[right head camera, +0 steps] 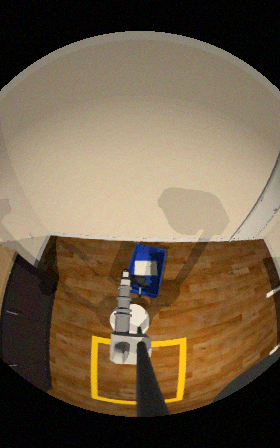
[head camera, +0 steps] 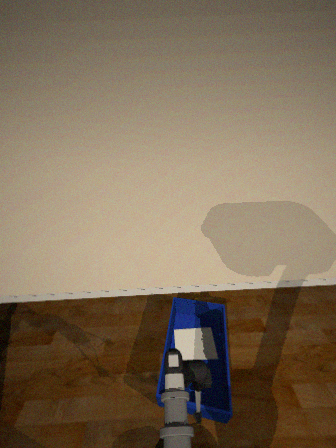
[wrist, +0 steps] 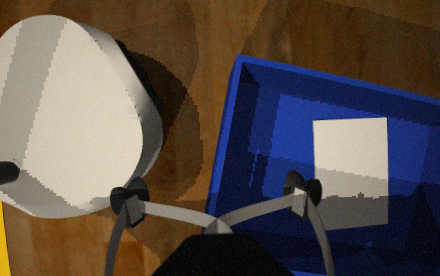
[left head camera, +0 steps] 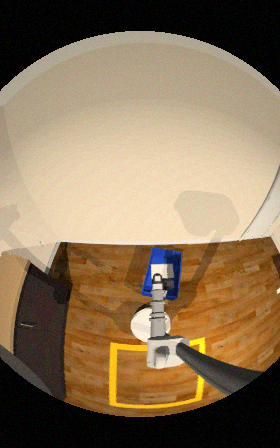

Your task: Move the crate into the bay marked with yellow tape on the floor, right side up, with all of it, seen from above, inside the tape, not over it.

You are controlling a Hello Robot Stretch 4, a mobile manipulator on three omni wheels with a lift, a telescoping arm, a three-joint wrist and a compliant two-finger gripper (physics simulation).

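Frame: origin at the robot's base, x ahead, y left, z up, level; metres.
Seen in the pictures: gripper, fingertip midpoint: [head camera: 194, 393] [wrist: 216, 190]; robot's base at its link origin: [right head camera: 130, 319] [left head camera: 149, 323].
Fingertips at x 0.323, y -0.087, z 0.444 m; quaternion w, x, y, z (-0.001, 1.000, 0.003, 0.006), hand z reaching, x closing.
Observation:
Pixels of each thing's middle, then the offset from my fingertips to it. "spot": a spot on its surface instead.
- blue crate at the middle of its body: [wrist: 342, 177] [head camera: 195, 349] [right head camera: 145, 270] [left head camera: 162, 273] 0.066 m right, 0.300 m ahead, 0.362 m down
- sheet at the middle of its body: [wrist: 352, 174] [head camera: 194, 343] [right head camera: 145, 267] [left head camera: 162, 270] 0.077 m right, 0.373 m ahead, 0.450 m down
- dark cabinet at a spot on its surface: [left head camera: 42, 325] [right head camera: 27, 314] spot: 1.100 m left, 0.556 m back, 0.029 m up
The blue crate [head camera: 185, 311] [left head camera: 172, 258] [right head camera: 151, 253] [wrist: 300, 109] stands upright on the floor near the wall, outside the bay, with a pale label or sheet [head camera: 192, 344] [wrist: 350, 147] on its inside bottom. The yellow tape [left head camera: 113, 375] [right head camera: 94, 370] [wrist: 3, 250] outlines the bay, on the far side of the robot's base from the wall. My gripper [head camera: 198, 416] [wrist: 216, 190] is open and empty, over the crate's near end. In the wrist view one fingertip appears on each side of the near end rim. Their height above the rim is hard to tell.
The robot's round white base [left head camera: 142, 326] [right head camera: 141, 316] [wrist: 80, 100] stands between crate and bay, overlapping the near tape line in view. A dark cabinet [left head camera: 42, 325] [right head camera: 27, 315] is at the left. The wall [head camera: 125, 200] rises just behind the crate. A door [left head camera: 265, 210] is at the right.

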